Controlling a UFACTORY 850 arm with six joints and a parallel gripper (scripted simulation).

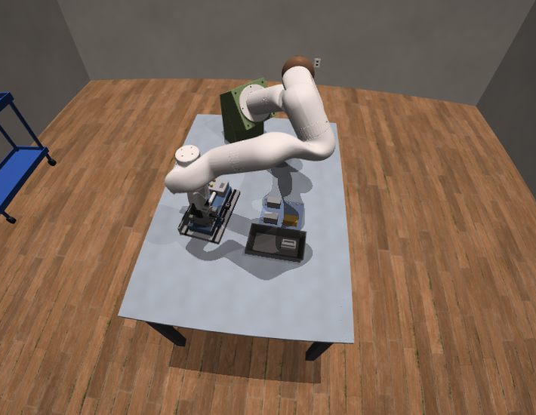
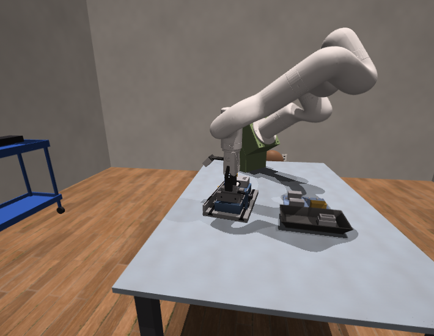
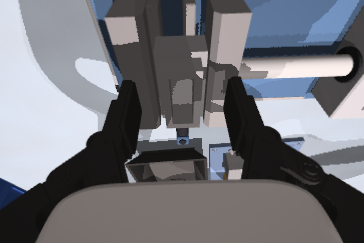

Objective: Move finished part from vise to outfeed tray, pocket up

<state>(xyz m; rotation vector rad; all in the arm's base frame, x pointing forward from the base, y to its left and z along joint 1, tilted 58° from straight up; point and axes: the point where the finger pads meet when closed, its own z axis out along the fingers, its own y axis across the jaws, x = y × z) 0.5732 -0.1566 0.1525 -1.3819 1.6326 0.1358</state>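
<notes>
My hand is 13 cm past the pale block, 26 cm to the right of it and 10 cm above it. From my hand the other things lie so: orange block 15 cm behind, 35 cm to the left, 10 cm below; light blue plate 18 cm behind, 30 cm to the left, 12 cm below; vise actuator box 16 cm behind, 2 cm to the right, 4 cm below.
</notes>
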